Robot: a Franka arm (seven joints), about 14 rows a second.
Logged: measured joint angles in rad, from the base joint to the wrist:
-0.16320 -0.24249 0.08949 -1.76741 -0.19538 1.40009 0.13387
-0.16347 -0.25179 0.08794 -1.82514 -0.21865 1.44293 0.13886
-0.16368 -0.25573 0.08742 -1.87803 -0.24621 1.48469 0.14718
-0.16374 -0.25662 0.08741 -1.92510 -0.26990 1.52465 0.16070
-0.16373 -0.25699 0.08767 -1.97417 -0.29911 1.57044 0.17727
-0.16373 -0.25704 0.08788 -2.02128 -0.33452 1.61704 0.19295
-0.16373 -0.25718 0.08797 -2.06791 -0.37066 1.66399 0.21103
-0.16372 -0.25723 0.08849 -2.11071 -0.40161 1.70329 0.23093
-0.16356 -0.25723 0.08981 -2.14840 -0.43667 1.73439 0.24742
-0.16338 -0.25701 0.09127 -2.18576 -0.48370 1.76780 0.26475
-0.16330 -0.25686 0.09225 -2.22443 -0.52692 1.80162 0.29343
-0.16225 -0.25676 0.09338 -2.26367 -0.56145 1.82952 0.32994
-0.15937 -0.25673 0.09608 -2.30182 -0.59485 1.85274 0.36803
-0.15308 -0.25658 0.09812 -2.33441 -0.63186 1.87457 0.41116
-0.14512 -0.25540 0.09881 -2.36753 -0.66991 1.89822 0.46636
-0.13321 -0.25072 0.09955 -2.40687 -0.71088 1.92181 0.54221
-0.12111 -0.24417 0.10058 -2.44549 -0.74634 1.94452 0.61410
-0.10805 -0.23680 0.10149 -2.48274 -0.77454 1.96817 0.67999
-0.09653 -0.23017 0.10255 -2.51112 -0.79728 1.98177 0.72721
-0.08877 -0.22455 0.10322 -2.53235 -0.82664 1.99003 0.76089
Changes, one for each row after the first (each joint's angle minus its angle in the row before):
-0.00027 -0.00930 -0.00155 -0.05773 -0.02327 0.04284 0.00499
-0.00021 -0.00394 -0.00052 -0.05289 -0.02756 0.04176 0.00832
-0.00006 -0.00089 -0.00001 -0.04707 -0.02369 0.03996 0.01352
0.00001 -0.00037 0.00026 -0.04907 -0.02921 0.04579 0.01657
0.00000 -0.00005 0.00021 -0.04711 -0.03541 0.04660 0.01568
0.00000 -0.00014 0.00009 -0.04663 -0.03614 0.04695 0.01808
0.00001 -0.00005 0.00052 -0.04280 -0.03095 0.03930 0.01990
0.00016 0.00000 0.00132 -0.03769 -0.03506 0.03110 0.01649
0.00018 0.00022 0.00146 -0.03736 -0.04703 0.03341 0.01733
0.00008 0.00015 0.00098 -0.03867 -0.04322 0.03382 0.02868
0.00105 0.00010 0.00113 -0.03924 -0.03453 0.02790 0.03651
0.00288 0.00003 0.00270 -0.03815 -0.03340 0.02322 0.03809
0.00629 0.00015 0.00204 -0.03259 -0.03701 0.02183 0.04313
0.00796 0.00118 0.00069 -0.03312 -0.03805 0.02365 0.05520
0.01191 0.00468 0.00074 -0.03934 -0.04097 0.02359 0.07585
0.01210 0.00655 0.00103 -0.03862 -0.03546 0.02271 0.07189
0.01306 0.00737 0.00091 -0.03725 -0.02820 0.02365 0.06589
0.01152 0.00663 0.00106 -0.02838 -0.02274 0.01360 0.04722
0.00776 0.00562 0.00067 -0.02123 -0.02936 0.00826 0.03368

